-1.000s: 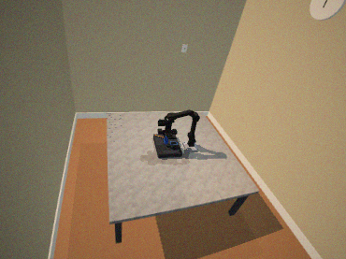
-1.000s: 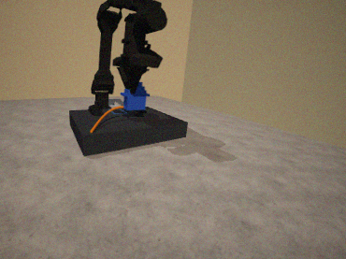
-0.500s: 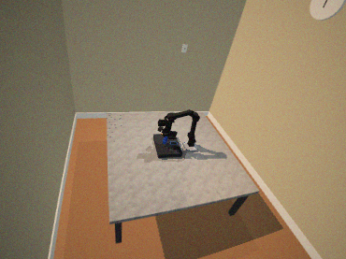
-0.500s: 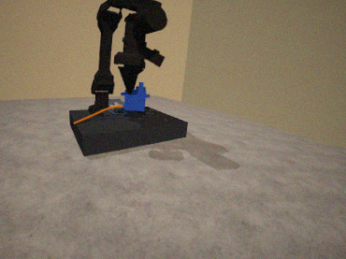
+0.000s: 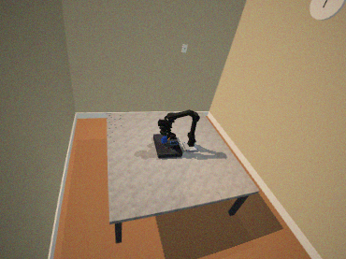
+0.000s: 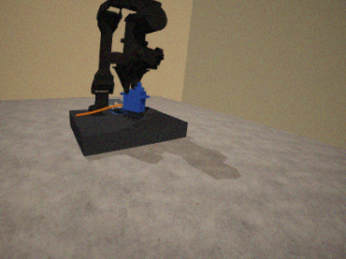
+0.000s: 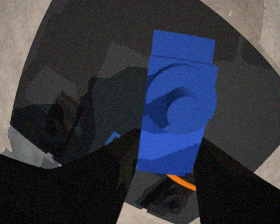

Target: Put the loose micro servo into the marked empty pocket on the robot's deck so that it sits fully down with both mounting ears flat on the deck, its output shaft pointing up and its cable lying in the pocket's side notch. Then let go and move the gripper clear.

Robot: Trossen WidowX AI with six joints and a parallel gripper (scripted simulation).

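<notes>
The dark robot deck lies 10 cm below my gripper tip and 1 cm ahead of it.
</notes>
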